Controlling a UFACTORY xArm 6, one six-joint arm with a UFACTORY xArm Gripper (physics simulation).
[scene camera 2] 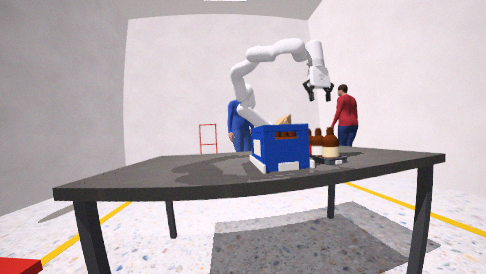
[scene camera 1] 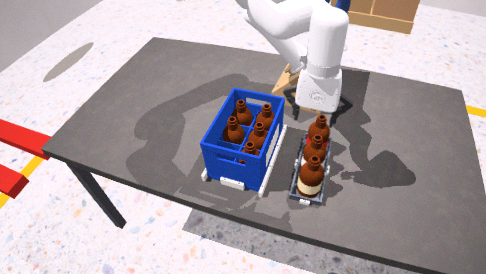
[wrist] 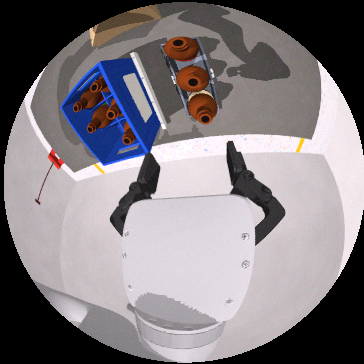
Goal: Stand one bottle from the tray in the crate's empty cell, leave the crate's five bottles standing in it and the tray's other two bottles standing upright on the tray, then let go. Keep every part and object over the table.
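Frame: origin at the arm's base, x left, y down, z back, level; millimetres.
Seen in the pictures: gripper, between the fingertips: (scene camera 2: 320, 101) (scene camera 1: 313, 120) (wrist: 189, 153).
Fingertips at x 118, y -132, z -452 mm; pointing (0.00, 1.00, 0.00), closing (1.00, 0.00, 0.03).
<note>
Pixels of each thing's top centre, then the offset from my fingertips to it. "spot": a spot on its surface instead.
- blue crate, centre of its top: (wrist: 95, 124) (scene camera 1: 245, 118) (scene camera 2: 275, 126) dz +52, dx -215, dy +109 mm
- tray, a spot on its surface: (scene camera 1: 293, 193) spot: dz -55, dx -15, dy +280 mm
The blue crate (scene camera 1: 232, 169) (scene camera 2: 285, 155) (wrist: 118, 73) holds five brown bottles, all standing. Its empty cell is at the front left in scene camera 1. The tray (scene camera 1: 293, 193) to its right bears three upright brown bottles in a row: a cream-labelled front one (scene camera 1: 311, 175) (scene camera 2: 330, 142) (wrist: 202, 106), a middle one (scene camera 1: 315, 149) (scene camera 2: 318, 137) (wrist: 192, 78) and a red-labelled back one (scene camera 1: 319, 130) (wrist: 181, 48). My gripper (scene camera 1: 315, 118) (scene camera 2: 320, 99) (wrist: 189, 153) is open and empty, high above the table and the bottles. Its fingers touch nothing.
White strips (scene camera 1: 232, 183) (scene camera 2: 288, 166) stand against the crate's base. Small white blocks (scene camera 1: 304, 202) sit at the tray's sides. A tan wedge-shaped object (scene camera 1: 286, 82) (scene camera 2: 283, 120) (wrist: 125, 22) stands behind the crate near the arm. The table's front edge (scene camera 1: 165, 194) runs before the crate and tray.
</note>
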